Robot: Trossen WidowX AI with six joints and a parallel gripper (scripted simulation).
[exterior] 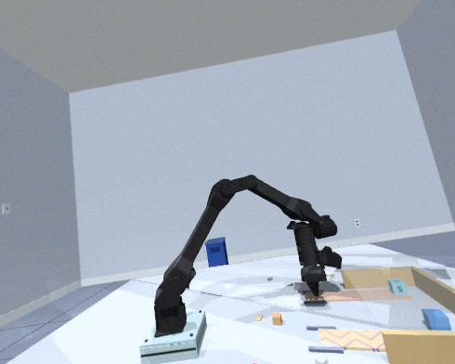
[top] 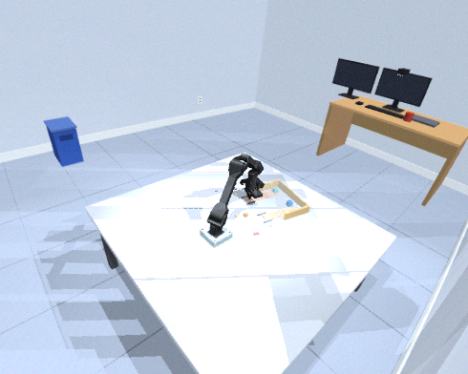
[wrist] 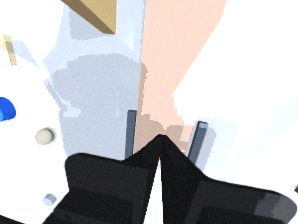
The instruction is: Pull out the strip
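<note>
Now: the labelled teal cube 20 cm ahead of my gripper tip, 7 cm to the right of it and 1 cm above it. Also, from my gripper tip: orange cube: 15 cm behind, 8 cm to the right.
</note>
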